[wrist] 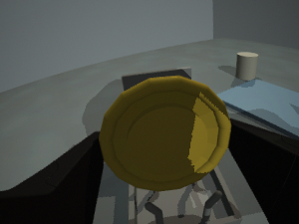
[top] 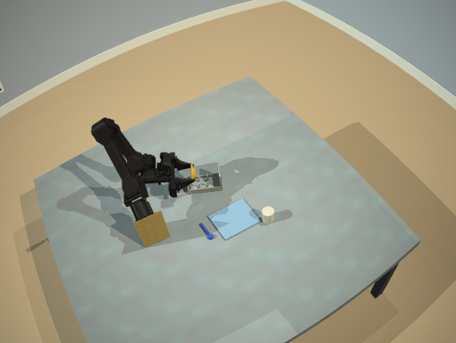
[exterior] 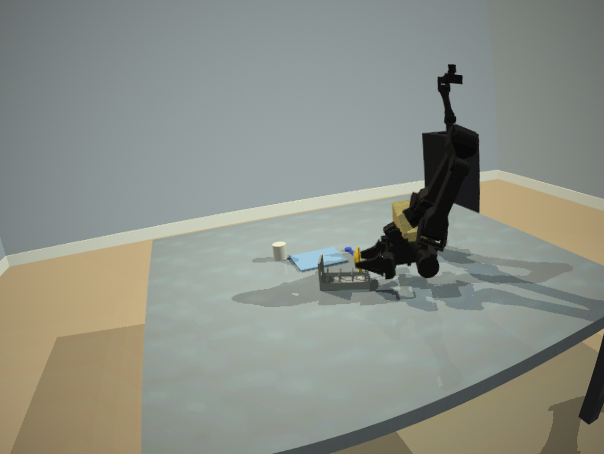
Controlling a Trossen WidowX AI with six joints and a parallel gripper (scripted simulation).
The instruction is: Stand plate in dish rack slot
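Right now my gripper tip is 1 cm past the yellow plate. From my gripper tip the other things lie so: light blue mat: 23 cm to the right, 7 cm below, 1 cm ahead; then blue spoon: 22 cm to the right, 10 cm behind, 7 cm below; then grey dish rack: 5 cm below, 2 cm to the right, 2 cm ahead.
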